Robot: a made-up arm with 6 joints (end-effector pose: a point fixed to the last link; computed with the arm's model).
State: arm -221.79 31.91 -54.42 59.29 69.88 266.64
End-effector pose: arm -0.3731 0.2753 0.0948 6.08 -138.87 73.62
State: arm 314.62 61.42 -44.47 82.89 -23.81 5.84
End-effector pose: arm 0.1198 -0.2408 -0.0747 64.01 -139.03 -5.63
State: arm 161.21 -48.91 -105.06 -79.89 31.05 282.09
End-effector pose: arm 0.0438 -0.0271 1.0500 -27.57 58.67 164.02
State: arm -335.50 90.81 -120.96 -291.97 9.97 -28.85
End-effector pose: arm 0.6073 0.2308 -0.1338 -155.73 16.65 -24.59
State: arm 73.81 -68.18 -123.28 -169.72 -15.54 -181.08
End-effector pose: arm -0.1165 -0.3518 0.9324 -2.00 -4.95 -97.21
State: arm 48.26 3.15 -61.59 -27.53 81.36 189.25
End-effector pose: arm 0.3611 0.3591 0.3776 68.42 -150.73 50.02
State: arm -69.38 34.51 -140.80 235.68 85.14 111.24
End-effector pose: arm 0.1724 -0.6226 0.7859 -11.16 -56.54 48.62
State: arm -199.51 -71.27 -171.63 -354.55 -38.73 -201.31
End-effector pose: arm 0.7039 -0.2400 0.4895 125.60 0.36 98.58
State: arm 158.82 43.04 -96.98 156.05 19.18 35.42
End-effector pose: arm -0.6452 0.2635 0.2404 140.47 -35.43 -104.75
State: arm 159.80 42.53 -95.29 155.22 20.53 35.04
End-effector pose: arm -0.6452 0.2503 0.2346 140.74 -32.19 -104.36
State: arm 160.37 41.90 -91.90 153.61 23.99 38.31
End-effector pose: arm -0.6387 0.2388 0.2191 137.97 -31.87 -102.67
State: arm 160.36 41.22 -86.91 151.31 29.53 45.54
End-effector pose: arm -0.6240 0.2300 0.1944 132.01 -35.04 -99.00
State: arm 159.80 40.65 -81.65 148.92 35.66 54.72
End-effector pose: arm -0.6043 0.2246 0.1682 124.48 -40.35 -93.73
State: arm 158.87 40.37 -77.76 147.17 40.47 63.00
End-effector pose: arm -0.5862 0.2242 0.1485 117.62 -45.93 -88.67
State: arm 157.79 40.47 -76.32 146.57 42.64 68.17
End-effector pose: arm -0.5763 0.2308 0.1397 113.19 -50.47 -85.88
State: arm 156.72 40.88 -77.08 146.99 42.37 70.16
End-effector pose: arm -0.5747 0.2430 0.1401 111.27 -53.79 -85.70
